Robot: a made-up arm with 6 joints. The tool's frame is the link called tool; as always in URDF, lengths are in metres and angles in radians. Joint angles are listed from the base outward.
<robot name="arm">
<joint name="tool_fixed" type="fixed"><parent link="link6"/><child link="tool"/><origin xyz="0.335 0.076 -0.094" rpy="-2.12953 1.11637 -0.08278"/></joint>
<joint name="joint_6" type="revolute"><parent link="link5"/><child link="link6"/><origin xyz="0.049 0.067 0.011" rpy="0 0 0"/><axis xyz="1 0 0"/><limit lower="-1.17" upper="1.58"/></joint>
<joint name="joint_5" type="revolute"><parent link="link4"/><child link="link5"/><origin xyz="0.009 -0.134 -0.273" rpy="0 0 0"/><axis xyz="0.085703 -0.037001 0.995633"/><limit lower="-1.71" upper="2.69"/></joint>
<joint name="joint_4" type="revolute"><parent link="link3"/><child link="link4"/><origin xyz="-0.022 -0.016 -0.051" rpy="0 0 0"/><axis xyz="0.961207 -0.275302 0.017"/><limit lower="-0.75" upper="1.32"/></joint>
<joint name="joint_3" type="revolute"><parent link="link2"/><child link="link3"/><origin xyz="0.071 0.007 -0.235" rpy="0 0 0"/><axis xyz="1 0 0"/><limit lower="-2.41" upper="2.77"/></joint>
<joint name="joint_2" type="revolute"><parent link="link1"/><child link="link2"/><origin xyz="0.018 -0.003 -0.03" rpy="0 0 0"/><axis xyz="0 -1 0"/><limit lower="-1.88" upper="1.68"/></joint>
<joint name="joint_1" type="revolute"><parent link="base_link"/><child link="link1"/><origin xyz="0.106 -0.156 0.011" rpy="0 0 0"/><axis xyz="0 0 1"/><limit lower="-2.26" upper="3.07"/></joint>
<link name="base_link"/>
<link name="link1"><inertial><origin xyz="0.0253 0.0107 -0.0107"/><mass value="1.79"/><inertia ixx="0.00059" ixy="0" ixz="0" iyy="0.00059" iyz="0" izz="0.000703"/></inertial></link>
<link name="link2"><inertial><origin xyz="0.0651 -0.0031 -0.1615"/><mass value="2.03"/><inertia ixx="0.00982" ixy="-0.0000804" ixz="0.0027" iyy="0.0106" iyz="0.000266" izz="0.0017"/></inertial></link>
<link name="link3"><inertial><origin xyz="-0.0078 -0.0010 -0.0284"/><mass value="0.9"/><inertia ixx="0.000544" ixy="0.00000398" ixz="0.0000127" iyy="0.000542" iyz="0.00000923" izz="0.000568"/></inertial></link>
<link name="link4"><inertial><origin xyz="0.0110 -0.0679 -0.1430"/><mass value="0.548"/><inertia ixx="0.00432" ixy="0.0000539" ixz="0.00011" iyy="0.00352" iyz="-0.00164" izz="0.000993"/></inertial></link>
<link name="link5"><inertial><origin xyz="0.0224 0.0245 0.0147"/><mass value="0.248"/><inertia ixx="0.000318" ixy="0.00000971" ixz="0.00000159" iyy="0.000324" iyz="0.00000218" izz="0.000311"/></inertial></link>
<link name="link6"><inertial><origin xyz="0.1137 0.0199 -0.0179"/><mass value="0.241"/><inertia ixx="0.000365" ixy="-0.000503" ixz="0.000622" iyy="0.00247" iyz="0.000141" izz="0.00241"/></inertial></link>
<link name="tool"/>
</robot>
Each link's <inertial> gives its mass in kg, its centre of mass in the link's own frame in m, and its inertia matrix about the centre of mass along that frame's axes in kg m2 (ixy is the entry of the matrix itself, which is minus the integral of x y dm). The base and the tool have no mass. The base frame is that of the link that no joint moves.
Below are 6 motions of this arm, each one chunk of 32 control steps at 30 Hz.
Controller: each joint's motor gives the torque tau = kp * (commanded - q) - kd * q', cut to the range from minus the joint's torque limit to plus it. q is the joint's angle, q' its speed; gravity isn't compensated. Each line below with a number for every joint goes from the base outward.
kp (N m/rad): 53 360 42 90 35 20
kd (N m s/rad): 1.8 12 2.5 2.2 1.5 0.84
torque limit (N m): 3.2 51 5.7 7.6 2.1 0.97
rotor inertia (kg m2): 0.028 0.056 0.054 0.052 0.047 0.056
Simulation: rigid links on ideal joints. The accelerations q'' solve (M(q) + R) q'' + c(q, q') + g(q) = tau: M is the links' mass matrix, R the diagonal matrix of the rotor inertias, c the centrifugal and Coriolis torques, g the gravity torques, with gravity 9.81 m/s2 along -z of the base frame. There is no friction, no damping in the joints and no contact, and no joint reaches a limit. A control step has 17 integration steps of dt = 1/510 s. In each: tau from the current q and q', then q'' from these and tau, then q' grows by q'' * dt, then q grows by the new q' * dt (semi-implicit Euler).
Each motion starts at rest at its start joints. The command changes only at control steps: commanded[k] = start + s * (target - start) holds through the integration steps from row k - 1 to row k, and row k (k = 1, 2, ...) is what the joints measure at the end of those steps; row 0 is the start. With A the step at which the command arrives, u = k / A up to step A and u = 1 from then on. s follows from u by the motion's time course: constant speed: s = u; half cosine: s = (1 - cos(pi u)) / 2; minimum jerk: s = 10 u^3 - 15 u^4 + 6 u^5; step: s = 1 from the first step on.
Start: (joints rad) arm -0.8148 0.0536 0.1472 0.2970 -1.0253 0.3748
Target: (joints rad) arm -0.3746 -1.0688 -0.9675 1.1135 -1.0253 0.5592
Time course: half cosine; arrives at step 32
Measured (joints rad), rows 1 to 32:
1: -0.8143 0.0496 0.1470 0.2986 -1.0263 0.3746
2: -0.8126 0.0406 0.1455 0.3032 -1.0285 0.3742
3: -0.8087 0.0282 0.1403 0.3119 -1.0304 0.3743
4: -0.8022 0.0124 0.1301 0.3251 -1.0314 0.3754
5: -0.7930 -0.0077 0.1148 0.3425 -1.0312 0.3779
6: -0.7815 -0.0326 0.0946 0.3635 -1.0303 0.3818
7: -0.7683 -0.0624 0.0699 0.3876 -1.0293 0.3869
8: -0.7539 -0.0968 0.0406 0.4145 -1.0285 0.3929
9: -0.7385 -0.1353 0.0071 0.4440 -1.0282 0.3996
10: -0.7222 -0.1772 -0.0306 0.4760 -1.0282 0.4067
11: -0.7049 -0.2223 -0.0719 0.5102 -1.0283 0.4142
12: -0.6866 -0.2700 -0.1165 0.5464 -1.0284 0.4221
13: -0.6675 -0.3199 -0.1638 0.5842 -1.0284 0.4303
14: -0.6478 -0.3715 -0.2133 0.6233 -1.0283 0.4389
15: -0.6276 -0.4244 -0.2644 0.6632 -1.0281 0.4478
16: -0.6072 -0.4780 -0.3169 0.7036 -1.0278 0.4568
17: -0.5867 -0.5319 -0.3701 0.7440 -1.0275 0.4660
18: -0.5662 -0.5855 -0.4238 0.7840 -1.0273 0.4753
19: -0.5459 -0.6383 -0.4773 0.8232 -1.0270 0.4844
20: -0.5258 -0.6898 -0.5303 0.8613 -1.0268 0.4933
21: -0.5062 -0.7395 -0.5822 0.8979 -1.0267 0.5020
22: -0.4872 -0.7869 -0.6325 0.9326 -1.0265 0.5103
23: -0.4689 -0.8316 -0.6807 0.9651 -1.0263 0.5182
24: -0.4516 -0.8731 -0.7263 0.9952 -1.0261 0.5255
25: -0.4355 -0.9111 -0.7688 1.0225 -1.0260 0.5323
26: -0.4207 -0.9451 -0.8077 1.0467 -1.0259 0.5384
27: -0.4075 -0.9749 -0.8426 1.0677 -1.0258 0.5438
28: -0.3961 -1.0001 -0.8732 1.0853 -1.0257 0.5484
29: -0.3865 -1.0205 -0.8991 1.0994 -1.0257 0.5523
30: -0.3791 -1.0359 -0.9200 1.1097 -1.0256 0.5552
31: -0.3739 -1.0462 -0.9357 1.1162 -1.0256 0.5573
32: -0.3710 -1.0513 -0.9459 1.1189 -1.0255 0.5585

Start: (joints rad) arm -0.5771 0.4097 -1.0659 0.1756 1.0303 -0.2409
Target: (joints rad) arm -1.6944 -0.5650 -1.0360 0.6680 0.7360 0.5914
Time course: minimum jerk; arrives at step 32
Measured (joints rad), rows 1 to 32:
1: -0.5774 0.4030 -1.0593 0.1790 1.0298 -0.2411
2: -0.5802 0.3947 -1.0437 0.1862 1.0315 -0.2409
3: -0.5840 0.3885 -1.0261 0.1942 1.0337 -0.2393
4: -0.5875 0.3819 -1.0121 0.2014 1.0336 -0.2355
5: -0.5918 0.3720 -1.0038 0.2087 1.0302 -0.2285
6: -0.6005 0.3575 -1.0002 0.2175 1.0240 -0.2177
7: -0.6169 0.3375 -0.9993 0.2288 1.0159 -0.2023
8: -0.6434 0.3119 -0.9995 0.2430 1.0066 -0.1819
9: -0.6808 0.2807 -1.0000 0.2598 0.9963 -0.1563
10: -0.7287 0.2440 -1.0005 0.2787 0.9850 -0.1257
11: -0.7850 0.2024 -1.0014 0.2995 0.9728 -0.0904
12: -0.8476 0.1563 -1.0027 0.3218 0.9594 -0.0510
13: -0.9137 0.1065 -1.0045 0.3458 0.9450 -0.0082
14: -0.9812 0.0538 -1.0063 0.3713 0.9297 0.0374
15: -1.0485 -0.0010 -1.0077 0.3983 0.9135 0.0851
16: -1.1147 -0.0569 -1.0082 0.4265 0.8968 0.1341
17: -1.1797 -0.1130 -1.0076 0.4554 0.8796 0.1839
18: -1.2434 -0.1687 -1.0062 0.4842 0.8624 0.2336
19: -1.3057 -0.2230 -1.0043 0.5122 0.8454 0.2823
20: -1.3661 -0.2752 -1.0022 0.5389 0.8290 0.3294
21: -1.4236 -0.3245 -1.0002 0.5638 0.8135 0.3742
22: -1.4772 -0.3702 -0.9983 0.5869 0.7991 0.4158
23: -1.5260 -0.4115 -0.9966 0.6078 0.7858 0.4538
24: -1.5693 -0.4480 -0.9948 0.6264 0.7740 0.4876
25: -1.6067 -0.4792 -0.9931 0.6424 0.7635 0.5168
26: -1.6380 -0.5050 -0.9914 0.6557 0.7546 0.5413
27: -1.6629 -0.5254 -0.9901 0.6661 0.7473 0.5609
28: -1.6814 -0.5406 -0.9891 0.6737 0.7416 0.5756
29: -1.6938 -0.5508 -0.9887 0.6786 0.7374 0.5857
30: -1.7006 -0.5568 -0.9888 0.6813 0.7345 0.5916
31: -1.7027 -0.5593 -0.9897 0.6821 0.7327 0.5940
32: -1.7013 -0.5595 -0.9913 0.6817 0.7316 0.5938

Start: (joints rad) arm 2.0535 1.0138 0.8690 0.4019 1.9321 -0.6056
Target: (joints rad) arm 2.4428 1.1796 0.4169 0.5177 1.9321 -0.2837
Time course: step
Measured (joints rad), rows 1 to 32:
1: 2.0775 1.0654 0.7958 0.4435 1.9386 -0.5941
2: 2.1322 1.1359 0.6359 0.5110 1.9420 -0.5622
3: 2.1945 1.1710 0.5006 0.5282 1.9404 -0.5110
4: 2.2547 1.1728 0.4172 0.5089 1.9402 -0.4404
5: 2.3099 1.1606 0.3734 0.4881 1.9447 -0.3550
6: 2.3614 1.1495 0.3560 0.4815 1.9516 -0.2789
7: 2.4076 1.1452 0.3583 0.4885 1.9560 -0.2202
8: 2.4471 1.1463 0.3743 0.5013 1.9550 -0.1793
9: 2.4796 1.1493 0.3961 0.5129 1.9497 -0.1566
10: 2.5059 1.1515 0.4161 0.5196 1.9432 -0.1525
11: 2.5275 1.1523 0.4292 0.5209 1.9385 -0.1671
12: 2.5442 1.1519 0.4348 0.5190 1.9368 -0.2001
13: 2.5546 1.1511 0.4350 0.5165 1.9376 -0.2441
14: 2.5576 1.1505 0.4328 0.5147 1.9392 -0.2821
15: 2.5523 1.1503 0.4302 0.5140 1.9405 -0.3049
16: 2.5385 1.1503 0.4285 0.5141 1.9412 -0.3116
17: 2.5163 1.1505 0.4277 0.5143 1.9413 -0.3065
18: 2.4885 1.1508 0.4256 0.5135 1.9412 -0.2959
19: 2.4602 1.1513 0.4200 0.5104 1.9415 -0.2851
20: 2.4346 1.1515 0.4111 0.5060 1.9426 -0.2775
21: 2.4137 1.1515 0.4008 0.5019 1.9442 -0.2741
22: 2.3987 1.1513 0.3913 0.4990 1.9459 -0.2742
23: 2.3901 1.1511 0.3841 0.4975 1.9473 -0.2763
24: 2.3878 1.1510 0.3800 0.4974 1.9479 -0.2789
25: 2.3914 1.1509 0.3793 0.4984 1.9479 -0.2812
26: 2.3999 1.1509 0.3814 0.5002 1.9473 -0.2824
27: 2.4119 1.1510 0.3857 0.5024 1.9464 -0.2828
28: 2.4257 1.1510 0.3914 0.5048 1.9453 -0.2826
29: 2.4397 1.1509 0.3979 0.5071 1.9443 -0.2821
30: 2.4524 1.1509 0.4042 0.5091 1.9433 -0.2816
31: 2.4627 1.1508 0.4098 0.5107 1.9426 -0.2813
32: 2.4696 1.1508 0.4142 0.5117 1.9420 -0.2812

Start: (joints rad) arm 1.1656 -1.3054 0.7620 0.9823 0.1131 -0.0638
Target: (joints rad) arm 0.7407 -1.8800 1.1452 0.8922 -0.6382 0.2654
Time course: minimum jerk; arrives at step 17
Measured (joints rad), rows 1 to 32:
1: 1.1657 -1.2969 0.7586 0.9803 0.1098 -0.0639
2: 1.1645 -1.2903 0.7543 0.9797 0.1014 -0.0634
3: 1.1596 -1.2971 0.7547 0.9795 0.0872 -0.0605
4: 1.1491 -1.3180 0.7620 0.9765 0.0639 -0.0530
5: 1.1318 -1.3515 0.7762 0.9700 0.0278 -0.0391
6: 1.1072 -1.3956 0.7972 0.9611 -0.0232 -0.0177
7: 1.0753 -1.4485 0.8248 0.9513 -0.0883 0.0109
8: 1.0366 -1.5079 0.8583 0.9412 -0.1644 0.0456
9: 0.9921 -1.5708 0.8968 0.9312 -0.2470 0.0844
10: 0.9432 -1.6338 0.9384 0.9215 -0.3310 0.1246
11: 0.8918 -1.6935 0.9813 0.9130 -0.4117 0.1637
12: 0.8404 -1.7465 1.0235 0.9062 -0.4846 0.1992
13: 0.7917 -1.7902 1.0631 0.9017 -0.5460 0.2289
14: 0.7487 -1.8229 1.0987 0.9000 -0.5932 0.2515
15: 0.7142 -1.8440 1.1289 0.9008 -0.6248 0.2663
16: 0.6904 -1.8544 1.1526 0.9037 -0.6413 0.2737
17: 0.6771 -1.8569 1.1691 0.9074 -0.6452 0.2750
18: 0.6743 -1.8559 1.1797 0.9109 -0.6417 0.2723
19: 0.6818 -1.8546 1.1860 0.9131 -0.6361 0.2683
20: 0.6969 -1.8541 1.1877 0.9130 -0.6320 0.2647
21: 0.7154 -1.8544 1.1847 0.9107 -0.6306 0.2627
22: 0.7337 -1.8549 1.1780 0.9070 -0.6315 0.2624
23: 0.7493 -1.8556 1.1694 0.9034 -0.6336 0.2632
24: 0.7607 -1.8561 1.1609 0.9006 -0.6358 0.2646
25: 0.7671 -1.8563 1.1543 0.8992 -0.6373 0.2658
26: 0.7687 -1.8564 1.1505 0.8991 -0.6380 0.2667
27: 0.7660 -1.8563 1.1495 0.8999 -0.6379 0.2670
28: 0.7601 -1.8561 1.1509 0.9012 -0.6373 0.2669
29: 0.7523 -1.8558 1.1540 0.9027 -0.6366 0.2665
30: 0.7441 -1.8556 1.1579 0.9041 -0.6358 0.2660
31: 0.7367 -1.8554 1.1620 0.9053 -0.6352 0.2655
32: 0.7311 -1.8553 1.1655 0.9062 -0.6348 0.2652

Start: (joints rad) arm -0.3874 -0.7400 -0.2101 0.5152 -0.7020 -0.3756
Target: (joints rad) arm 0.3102 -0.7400 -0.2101 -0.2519 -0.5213 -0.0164
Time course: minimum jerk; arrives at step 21
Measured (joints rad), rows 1 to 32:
1: -0.3872 -0.7358 -0.2078 0.5155 -0.7035 -0.3758
2: -0.3851 -0.7294 -0.2030 0.5162 -0.7044 -0.3757
3: -0.3800 -0.7254 -0.1963 0.5122 -0.7024 -0.3738
4: -0.3703 -0.7245 -0.1879 0.4982 -0.6973 -0.3689
5: -0.3534 -0.7255 -0.1787 0.4723 -0.6898 -0.3598
6: -0.3269 -0.7272 -0.1703 0.4349 -0.6807 -0.3458
7: -0.2894 -0.7287 -0.1638 0.3872 -0.6701 -0.3266
8: -0.2414 -0.7299 -0.1600 0.3304 -0.6581 -0.3025
9: -0.1845 -0.7307 -0.1593 0.2664 -0.6449 -0.2742
10: -0.1211 -0.7315 -0.1616 0.1973 -0.6306 -0.2426
11: -0.0537 -0.7319 -0.1663 0.1260 -0.6159 -0.2092
12: 0.0148 -0.7320 -0.1728 0.0552 -0.6010 -0.1751
13: 0.0820 -0.7315 -0.1803 -0.0122 -0.5865 -0.1419
14: 0.1451 -0.7305 -0.1881 -0.0736 -0.5726 -0.1106
15: 0.2020 -0.7292 -0.1953 -0.1272 -0.5599 -0.0823
16: 0.2503 -0.7279 -0.2015 -0.1714 -0.5487 -0.0579
17: 0.2885 -0.7267 -0.2062 -0.2052 -0.5395 -0.0383
18: 0.3155 -0.7258 -0.2091 -0.2284 -0.5324 -0.0237
19: 0.3312 -0.7253 -0.2098 -0.2415 -0.5273 -0.0142
20: 0.3367 -0.7252 -0.2082 -0.2460 -0.5242 -0.0096
21: 0.3340 -0.7256 -0.2038 -0.2443 -0.5223 -0.0089
22: 0.3262 -0.7262 -0.1966 -0.2401 -0.5208 -0.0108
23: 0.3166 -0.7271 -0.1875 -0.2360 -0.5193 -0.0136
24: 0.3080 -0.7278 -0.1781 -0.2331 -0.5177 -0.0162
25: 0.3021 -0.7283 -0.1702 -0.2314 -0.5162 -0.0179
26: 0.2994 -0.7285 -0.1650 -0.2309 -0.5152 -0.0184
27: 0.2997 -0.7284 -0.1628 -0.2312 -0.5149 -0.0181
28: 0.3020 -0.7281 -0.1632 -0.2322 -0.5152 -0.0174
29: 0.3053 -0.7278 -0.1656 -0.2335 -0.5160 -0.0167
30: 0.3087 -0.7275 -0.1690 -0.2349 -0.5169 -0.0162
31: 0.3114 -0.7273 -0.1724 -0.2360 -0.5178 -0.0159
32: 0.3132 -0.7272 -0.1753 -0.2367 -0.5185 -0.0160

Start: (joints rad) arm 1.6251 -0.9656 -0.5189 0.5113 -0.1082 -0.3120
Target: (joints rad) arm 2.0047 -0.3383 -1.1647 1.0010 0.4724 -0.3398
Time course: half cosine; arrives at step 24
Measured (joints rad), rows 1 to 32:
1: 1.6254 -0.9586 -0.5165 0.5135 -0.1086 -0.3124
2: 1.6275 -0.9458 -0.5140 0.5223 -0.1077 -0.3131
3: 1.6313 -0.9317 -0.5150 0.5359 -0.1020 -0.3140
4: 1.6367 -0.9160 -0.5212 0.5515 -0.0898 -0.3147
5: 1.6447 -0.8971 -0.5334 0.5688 -0.0715 -0.3155
6: 1.6568 -0.8737 -0.5517 0.5889 -0.0483 -0.3165
7: 1.6741 -0.8456 -0.5762 0.6121 -0.0215 -0.3176
8: 1.6963 -0.8134 -0.6062 0.6378 0.0079 -0.3190
9: 1.7224 -0.7780 -0.6413 0.6652 0.0395 -0.3206
10: 1.7505 -0.7402 -0.6806 0.6939 0.0731 -0.3225
11: 1.7790 -0.7009 -0.7228 0.7237 0.1084 -0.3245
12: 1.8067 -0.6607 -0.7664 0.7546 0.1451 -0.3265
13: 1.8331 -0.6203 -0.8100 0.7862 0.1828 -0.3286
14: 1.8580 -0.5804 -0.8524 0.8181 0.2207 -0.3305
15: 1.8817 -0.5416 -0.8929 0.8495 0.2582 -0.3323
16: 1.9042 -0.5046 -0.9314 0.8795 0.2945 -0.3340
17: 1.9255 -0.4700 -0.9676 0.9074 0.3288 -0.3354
18: 1.9453 -0.4383 -1.0014 0.9326 0.3605 -0.3368
19: 1.9632 -0.4101 -1.0325 0.9547 0.3890 -0.3379
20: 1.9788 -0.3858 -1.0602 0.9734 0.4136 -0.3390
21: 1.9917 -0.3659 -1.0840 0.9885 0.4342 -0.3399
22: 2.0016 -0.3508 -1.1034 0.9998 0.4503 -0.3406
23: 2.0084 -0.3406 -1.1178 1.0071 0.4617 -0.3411
24: 2.0119 -0.3356 -1.1271 1.0103 0.4682 -0.3414
25: 2.0118 -0.3349 -1.1317 1.0101 0.4706 -0.3415
26: 2.0089 -0.3362 -1.1333 1.0088 0.4709 -0.3415
27: 2.0055 -0.3377 -1.1332 1.0080 0.4707 -0.3414
28: 2.0034 -0.3385 -1.1324 1.0081 0.4706 -0.3414
29: 2.0030 -0.3386 -1.1313 1.0088 0.4706 -0.3413
30: 2.0036 -0.3384 -1.1303 1.0095 0.4707 -0.3413
31: 2.0045 -0.3380 -1.1295 1.0098 0.4706 -0.3412
32: 2.0050 -0.3378 -1.1292 1.0099 0.4705 -0.3412

